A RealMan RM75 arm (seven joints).
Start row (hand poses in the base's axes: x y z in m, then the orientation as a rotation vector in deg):
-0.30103 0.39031 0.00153 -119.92 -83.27 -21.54
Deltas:
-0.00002 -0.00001 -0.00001 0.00 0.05 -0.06
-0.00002 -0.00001 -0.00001 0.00 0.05 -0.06
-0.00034 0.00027 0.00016 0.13 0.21 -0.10
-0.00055 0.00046 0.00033 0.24 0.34 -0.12
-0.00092 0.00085 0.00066 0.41 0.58 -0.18
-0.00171 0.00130 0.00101 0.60 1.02 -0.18
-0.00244 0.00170 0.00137 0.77 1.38 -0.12
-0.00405 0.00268 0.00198 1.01 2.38 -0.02
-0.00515 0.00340 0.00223 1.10 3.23 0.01
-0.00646 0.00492 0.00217 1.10 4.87 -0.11
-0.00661 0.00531 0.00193 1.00 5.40 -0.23
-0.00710 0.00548 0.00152 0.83 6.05 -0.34
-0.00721 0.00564 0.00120 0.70 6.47 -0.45
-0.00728 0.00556 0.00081 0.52 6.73 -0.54
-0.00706 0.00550 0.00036 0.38 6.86 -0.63
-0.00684 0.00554 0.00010 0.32 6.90 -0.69
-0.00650 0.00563 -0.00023 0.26 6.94 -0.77
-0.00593 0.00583 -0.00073 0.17 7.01 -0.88
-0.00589 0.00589 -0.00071 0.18 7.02 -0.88
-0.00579 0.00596 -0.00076 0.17 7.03 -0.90
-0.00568 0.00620 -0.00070 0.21 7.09 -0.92
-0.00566 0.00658 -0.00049 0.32 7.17 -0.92
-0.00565 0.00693 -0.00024 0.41 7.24 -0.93
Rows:
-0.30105 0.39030 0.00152 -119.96 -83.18 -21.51
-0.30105 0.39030 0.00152 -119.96 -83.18 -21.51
-0.30137 0.39058 0.00169 -119.88 -82.99 -21.43
-0.30158 0.39077 0.00186 -119.79 -82.84 -21.37
-0.30195 0.39116 0.00219 -119.68 -82.56 -21.24
-0.30274 0.39161 0.00254 -119.49 -82.22 -20.88
-0.30347 0.39201 0.00290 -119.27 -81.99 -20.58
-0.30508 0.39299 0.00351 -118.89 -81.41 -19.61
-0.30618 0.39371 0.00376 -118.70 -80.90 -18.73
-0.30749 0.39523 0.00370 -118.59 -79.83 -17.01
-0.30764 0.39562 0.00346 -118.69 -79.45 -16.42
-0.30813 0.39579 0.00305 -118.82 -79.04 -15.65
-0.30824 0.39595 0.00273 -118.95 -78.75 -15.15
-0.30831 0.39587 0.00234 -119.12 -78.59 -14.79
-0.30809 0.39581 0.00189 -119.28 -78.49 -14.59
-0.30787 0.39585 0.00163 -119.37 -78.43 -14.53
-0.30753 0.39594 0.00130 -119.47 -78.36 -14.48
-0.30696 0.39614 0.00080 -119.61 -78.25 -14.38
-0.30692 0.39620 0.00082 -119.61 -78.24 -14.38
-0.30682 0.39627 0.00077 -119.63 -78.22 -14.37
-0.30671 0.39651 0.00083 -119.60 -78.14 -14.34
-0.30669 0.39689 0.00104 -119.51 -78.05 -14.33
-0.30668 0.39724 0.00129 -119.43 -77.96 -14.32

